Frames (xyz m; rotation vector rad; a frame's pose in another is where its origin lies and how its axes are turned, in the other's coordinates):
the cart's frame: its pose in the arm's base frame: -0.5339 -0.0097 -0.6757 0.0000 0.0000 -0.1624
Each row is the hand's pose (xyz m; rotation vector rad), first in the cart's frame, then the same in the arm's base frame.
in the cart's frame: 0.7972 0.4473 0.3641 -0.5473 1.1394 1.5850
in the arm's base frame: 0.3251 0.3028 -0.3116 -0.4432 1.1544 1.4452
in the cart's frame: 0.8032 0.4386 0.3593 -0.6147 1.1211 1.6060
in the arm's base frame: 0.3296 0.2933 -0.3164 -0.5102 1.1415 1.4668
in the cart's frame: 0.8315 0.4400 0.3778 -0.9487 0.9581 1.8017
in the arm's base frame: 0.3578 0.2901 -0.2979 -0.8459 1.0058 1.6654
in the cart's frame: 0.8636 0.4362 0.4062 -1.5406 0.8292 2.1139
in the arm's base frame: 0.3889 0.2811 -0.2695 -1.4222 0.9216 1.9974
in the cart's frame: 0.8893 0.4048 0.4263 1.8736 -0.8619 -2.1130
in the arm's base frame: 0.4091 0.2460 -0.2494 1.8613 -1.0469 -2.2043
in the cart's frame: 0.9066 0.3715 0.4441 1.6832 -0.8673 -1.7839
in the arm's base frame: 0.4208 0.2103 -0.2316 1.6536 -1.0298 -1.8893
